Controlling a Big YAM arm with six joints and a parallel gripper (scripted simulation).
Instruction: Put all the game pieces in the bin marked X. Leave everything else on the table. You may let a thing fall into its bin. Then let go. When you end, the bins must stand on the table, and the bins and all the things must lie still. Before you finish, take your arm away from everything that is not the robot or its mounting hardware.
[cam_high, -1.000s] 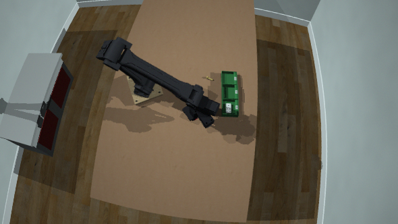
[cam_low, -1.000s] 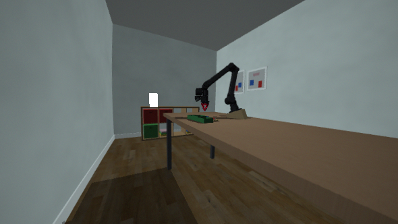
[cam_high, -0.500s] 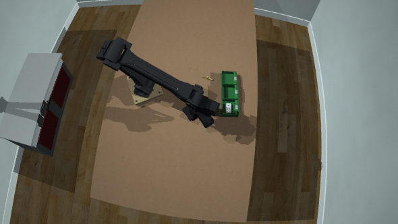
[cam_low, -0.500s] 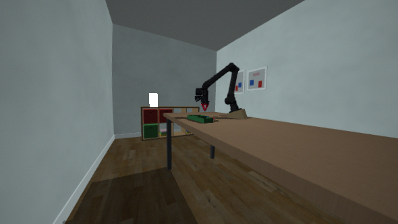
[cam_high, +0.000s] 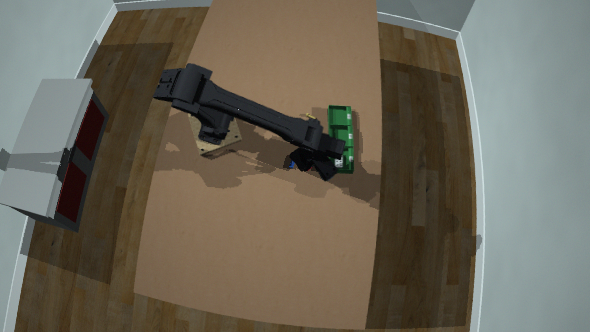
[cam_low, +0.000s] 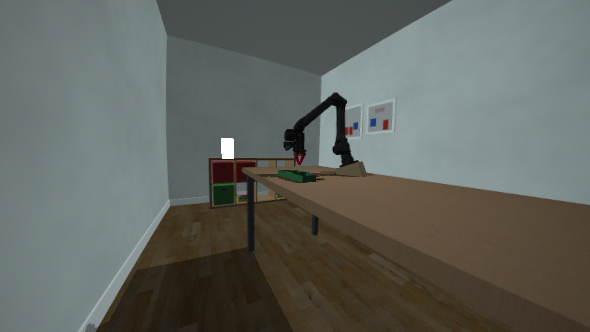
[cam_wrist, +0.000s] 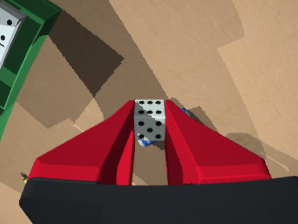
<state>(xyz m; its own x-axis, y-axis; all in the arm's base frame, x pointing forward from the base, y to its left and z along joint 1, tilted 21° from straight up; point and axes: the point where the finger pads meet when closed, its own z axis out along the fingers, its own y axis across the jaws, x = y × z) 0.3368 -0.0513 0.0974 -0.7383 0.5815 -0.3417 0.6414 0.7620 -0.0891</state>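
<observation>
My hand is 10 cm short of the white domino-like piece, 6 cm to the right of it and 5 cm above it. The rest, counted from my hand: small red piece: 12 cm to the left, 6 cm below, 6 cm behind; then white die: right at my hand; then blue cylinder: 6 cm below, 5 cm behind, 3 cm to the left.
</observation>
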